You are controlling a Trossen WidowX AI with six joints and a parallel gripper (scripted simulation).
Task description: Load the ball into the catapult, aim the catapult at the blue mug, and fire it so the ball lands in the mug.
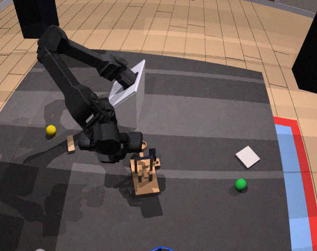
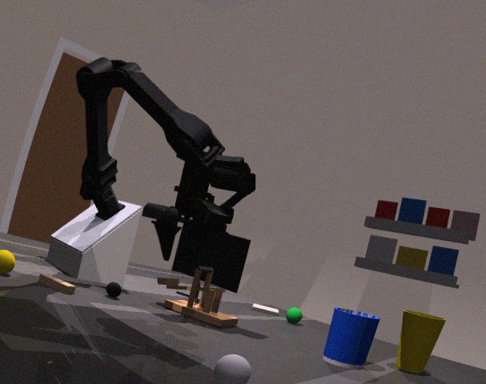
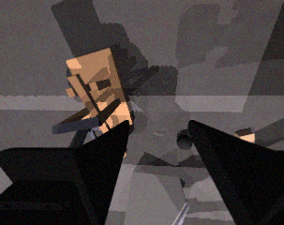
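The black ball is 80 mm behind my gripper tip, 80 mm to the right of it and 90 mm below it. Also, from my gripper tip: wooden block: 80 mm behind, 210 mm to the right, 100 mm below; then yellow ball: 110 mm behind, 320 mm to the right, 90 mm below; then catapult upright frame: 20 mm behind, 90 mm to the left, 30 mm below.
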